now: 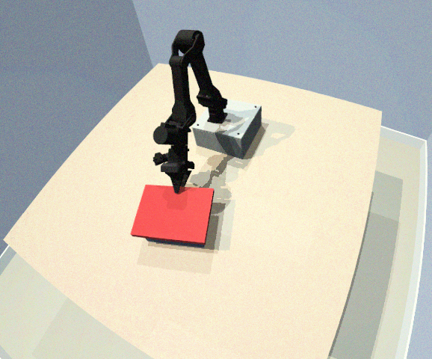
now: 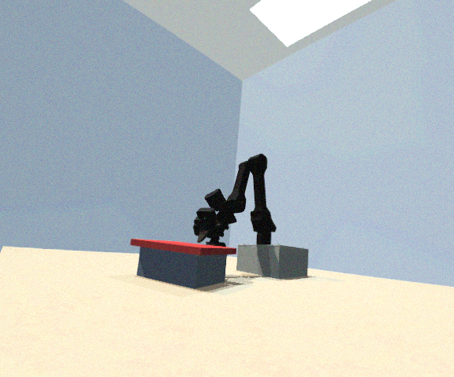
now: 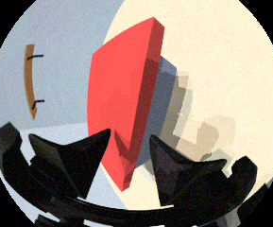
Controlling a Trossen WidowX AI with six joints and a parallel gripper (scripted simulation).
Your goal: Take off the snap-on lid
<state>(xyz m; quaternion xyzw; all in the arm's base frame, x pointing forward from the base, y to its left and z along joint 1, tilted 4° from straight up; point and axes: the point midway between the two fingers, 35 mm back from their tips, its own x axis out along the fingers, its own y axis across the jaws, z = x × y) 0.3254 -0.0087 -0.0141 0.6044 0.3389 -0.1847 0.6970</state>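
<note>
The red lid is 80 mm ahead of my gripper tip, 20 mm to the left of it and 10 mm above it. Round my gripper tip: storage box 80 mm ahead, 40 mm below, 20 mm to the left.
</note>
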